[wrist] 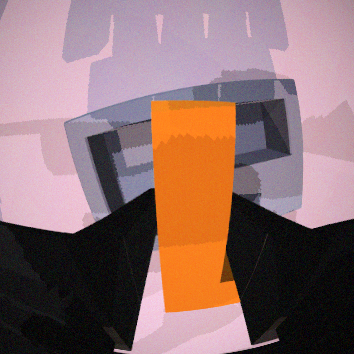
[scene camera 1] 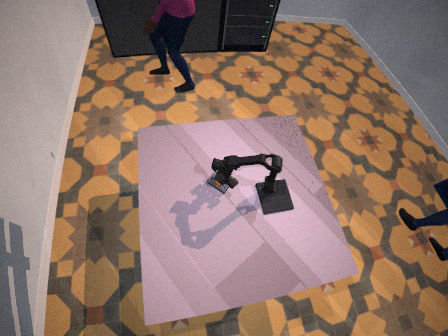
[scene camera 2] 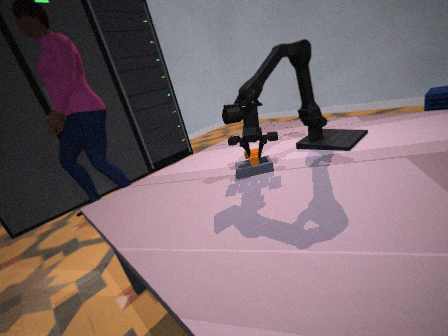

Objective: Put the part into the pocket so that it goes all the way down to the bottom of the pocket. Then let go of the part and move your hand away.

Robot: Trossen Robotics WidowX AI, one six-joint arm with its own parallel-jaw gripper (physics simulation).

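Frame: origin at the arm's base, x ahead, y left, z up, level; millimetres.
Seen in the pictures: gripper, fingertip midpoint: (wrist: 186, 195) (scene camera 1: 222, 180) (scene camera 2: 255, 160); arm's base at its link origin: (scene camera 1: 267, 189) (scene camera 2: 315, 138).
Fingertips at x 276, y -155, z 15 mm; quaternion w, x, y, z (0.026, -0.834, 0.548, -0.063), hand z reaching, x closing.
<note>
Offsets run from my fingertips to a thing's top centre. Level surfaces: height alone.
The orange L-shaped part {3 mm back, 17 mm right, 27 mm up} (scene camera 1: 218, 183) (scene camera 2: 254, 157) (wrist: 194, 165) is between the black fingers of my gripper (scene camera 2: 254, 154) (wrist: 186, 195), which is shut on it. In the wrist view its long bar runs up and down, and its short foot is partly hidden by the right finger. The grey block with the pocket {16 mm ahead, 4 mm right, 3 mm down} (scene camera 1: 220, 189) (scene camera 2: 255, 170) (wrist: 295, 130) lies below on the table. The part crosses over the middle of the pocket and over the block's rims, turned relative to the pocket, whose dark recesses show on both sides. The part stands above the block's top in scene camera 2.
The arm's black base plate (scene camera 1: 275, 197) (scene camera 2: 332, 139) stands on the pink table {39 mm down} (scene camera 1: 175, 280) (scene camera 2: 300, 290), to the right of the block. The arm's shadow falls on the table. A person in a pink top (scene camera 1: 172, 30) (scene camera 2: 70, 75) is beyond the table, near dark cabinets (scene camera 1: 135, 30) (scene camera 2: 135, 75).
</note>
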